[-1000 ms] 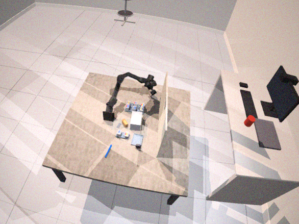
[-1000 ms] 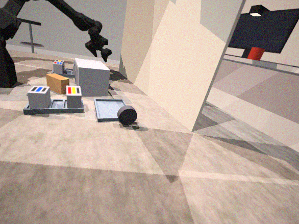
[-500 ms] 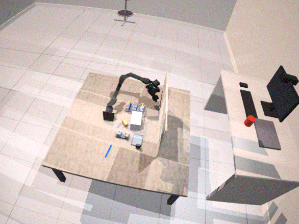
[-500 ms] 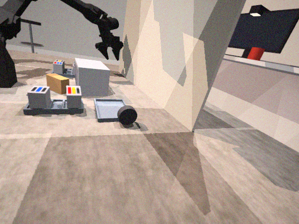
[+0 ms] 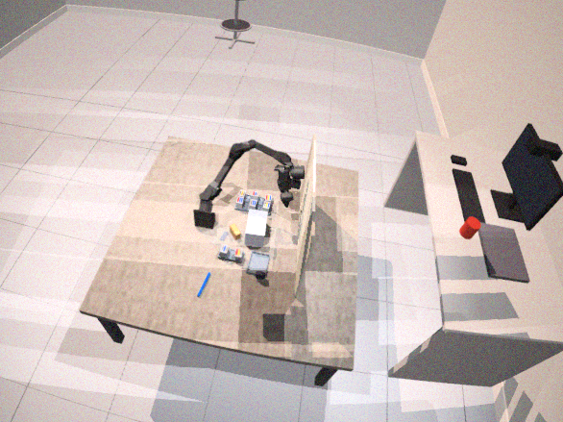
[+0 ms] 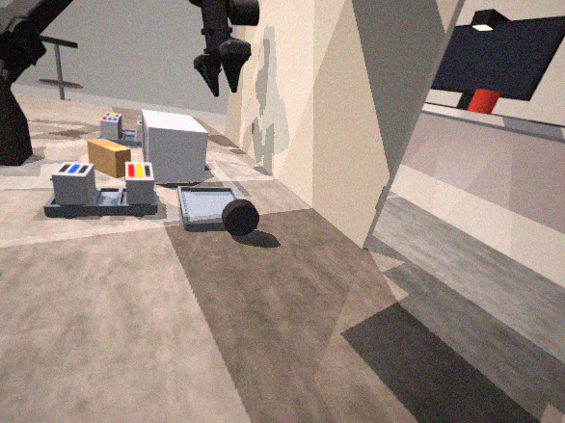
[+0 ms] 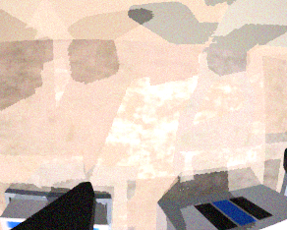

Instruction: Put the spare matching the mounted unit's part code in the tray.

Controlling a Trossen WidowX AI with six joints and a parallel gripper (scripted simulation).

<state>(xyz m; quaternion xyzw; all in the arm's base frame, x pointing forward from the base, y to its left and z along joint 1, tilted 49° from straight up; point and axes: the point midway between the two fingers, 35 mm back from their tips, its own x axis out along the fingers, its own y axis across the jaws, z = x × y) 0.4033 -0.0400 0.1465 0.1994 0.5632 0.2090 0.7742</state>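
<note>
My gripper tip is now 290 mm past the grey spare block, 260 mm to the left of it and 120 mm above it. The rest, counted from my gripper tip: tall beige panel (100 mm ahead, 120 mm to the right, 70 mm above); grey mounted unit (140 mm behind, 100 mm to the right, 100 mm below); brown box (250 mm behind, 130 mm to the right, 130 mm below).
</note>
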